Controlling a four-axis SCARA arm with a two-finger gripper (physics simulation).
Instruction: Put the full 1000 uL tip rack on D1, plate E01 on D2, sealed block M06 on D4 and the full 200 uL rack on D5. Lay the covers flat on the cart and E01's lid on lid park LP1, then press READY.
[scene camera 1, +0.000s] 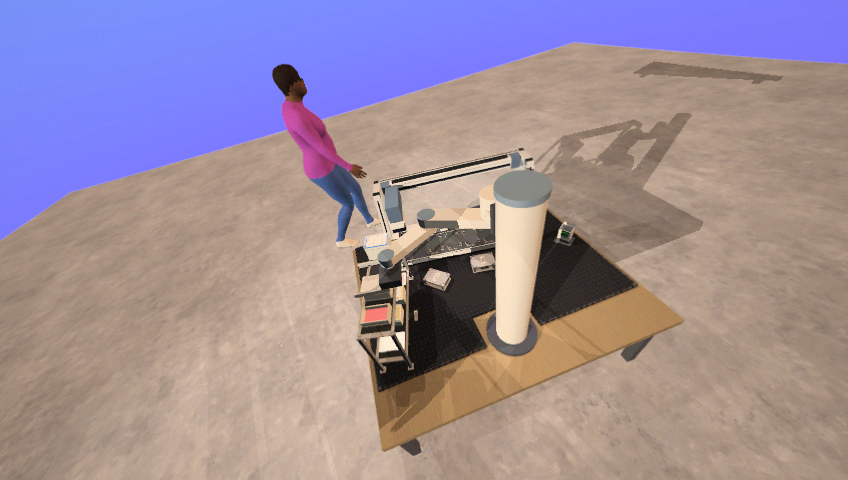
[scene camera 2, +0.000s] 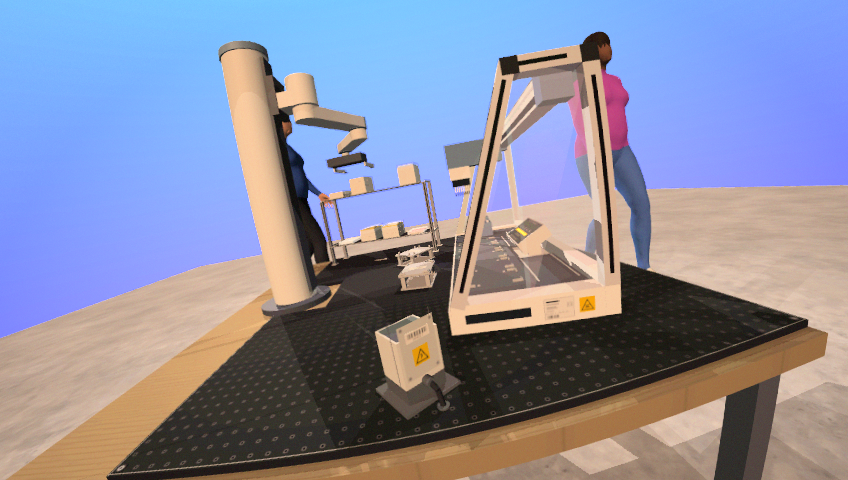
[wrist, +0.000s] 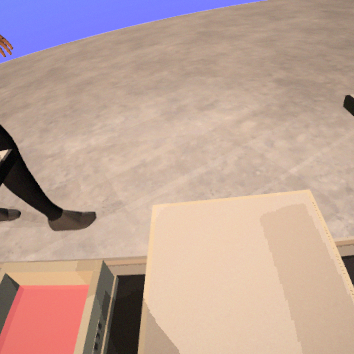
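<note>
My gripper (scene camera 2: 355, 168) (wrist: 170, 105) is open and empty, above the cart (scene camera 1: 376, 336) (scene camera 2: 392, 242). In the wrist view its fingers show at the left and right edges. A large pale box (wrist: 225, 270) lies below them, in shadow at one side. An open-topped box with a red inside (wrist: 50, 320) (scene camera 1: 376, 315) stands to its left. Several boxes and flat pieces stand on the cart's two levels. The labels of E01, M06 and the tip racks cannot be read. The deck (scene camera 1: 458, 243) (scene camera 2: 490, 270) lies inside the framed machine. A tilted panel (scene camera 2: 527, 236) stands there; its READY button cannot be made out.
Two small stands (scene camera 1: 437, 278) (scene camera 1: 482, 261) are between the machine and the arm's column (scene camera 1: 520, 261) (scene camera 2: 264, 178). An open-topped device (scene camera 2: 410, 350) (scene camera 1: 565, 233) is on the black mat. A person in pink (scene camera 1: 306, 136) (scene camera 2: 618, 113) stands behind the machine; another in blue (scene camera 2: 296, 169) is by the cart.
</note>
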